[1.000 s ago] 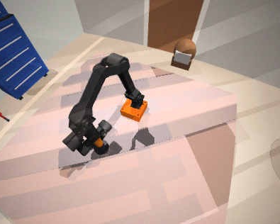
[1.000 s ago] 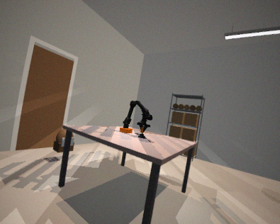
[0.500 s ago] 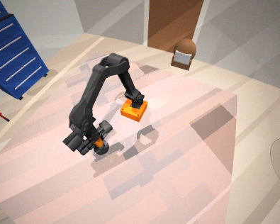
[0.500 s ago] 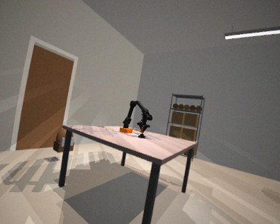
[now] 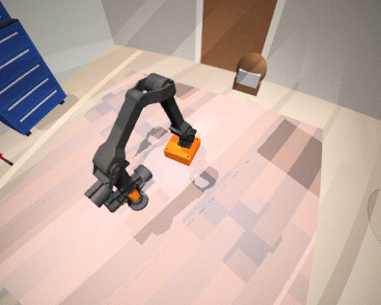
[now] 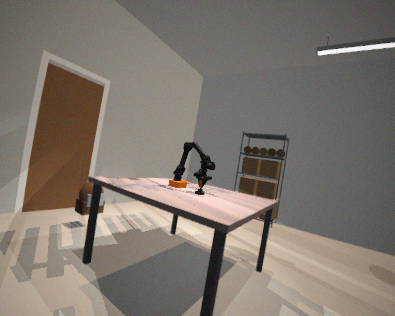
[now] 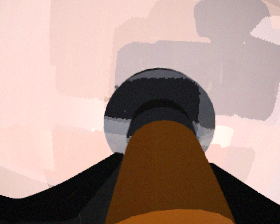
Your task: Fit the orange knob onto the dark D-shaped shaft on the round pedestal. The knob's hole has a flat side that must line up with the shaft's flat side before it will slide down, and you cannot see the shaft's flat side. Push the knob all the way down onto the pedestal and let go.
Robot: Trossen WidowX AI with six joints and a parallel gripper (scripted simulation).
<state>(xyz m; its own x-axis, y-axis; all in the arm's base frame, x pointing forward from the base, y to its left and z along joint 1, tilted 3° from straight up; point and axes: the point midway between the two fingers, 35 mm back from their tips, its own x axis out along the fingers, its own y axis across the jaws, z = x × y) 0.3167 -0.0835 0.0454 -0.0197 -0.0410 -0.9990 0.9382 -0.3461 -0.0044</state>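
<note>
Right now the orange knob is 20 mm above my gripper tip. The rest, counted from my gripper tip: round pedestal (40 mm below).
</note>
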